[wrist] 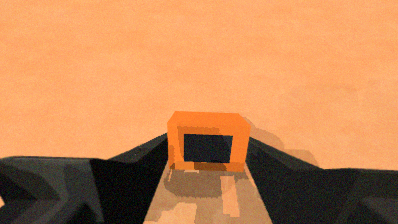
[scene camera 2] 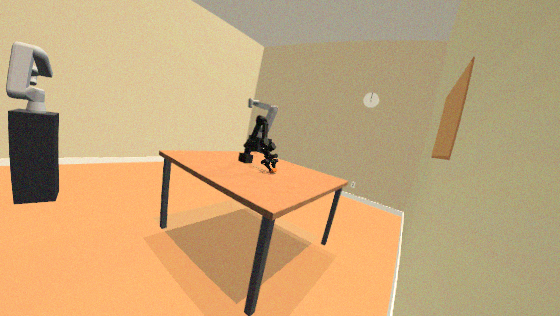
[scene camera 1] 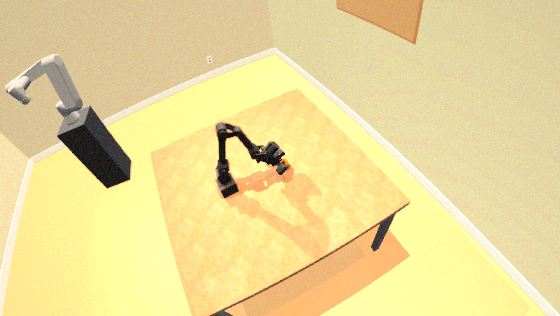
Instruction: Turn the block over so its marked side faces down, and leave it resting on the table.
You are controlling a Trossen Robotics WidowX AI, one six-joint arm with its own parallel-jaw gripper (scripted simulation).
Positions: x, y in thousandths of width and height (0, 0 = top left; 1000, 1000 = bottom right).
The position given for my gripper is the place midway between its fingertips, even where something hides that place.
Note:
My gripper (wrist: 519, 618) carries an orange block.

